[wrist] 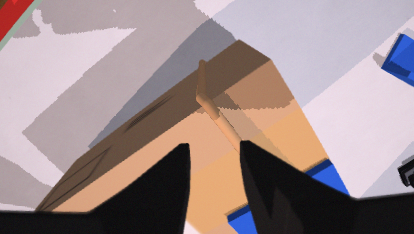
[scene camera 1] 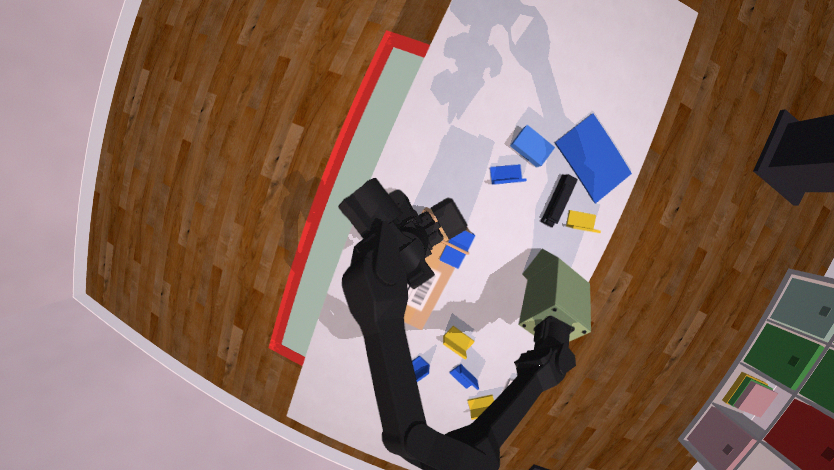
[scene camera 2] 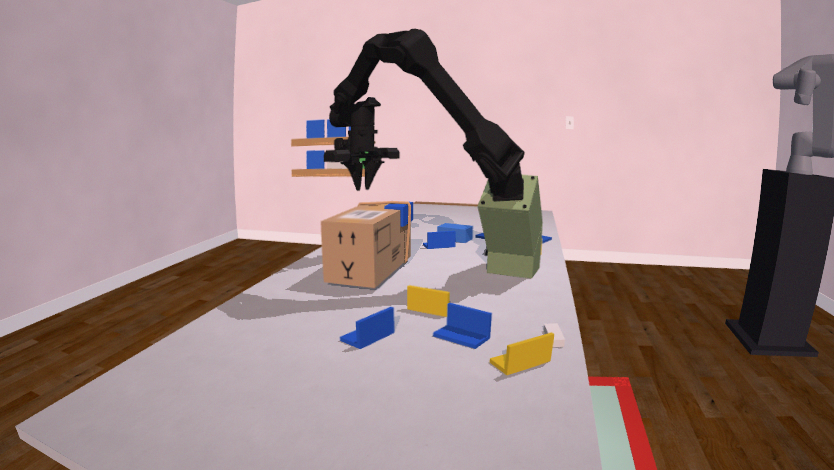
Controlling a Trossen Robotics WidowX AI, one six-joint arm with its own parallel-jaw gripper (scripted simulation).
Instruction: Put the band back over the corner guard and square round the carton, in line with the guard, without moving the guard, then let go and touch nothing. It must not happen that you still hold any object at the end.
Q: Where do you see a corner guard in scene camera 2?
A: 375, 327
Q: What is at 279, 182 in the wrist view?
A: The gripper.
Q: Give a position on a brown carton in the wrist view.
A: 216, 190
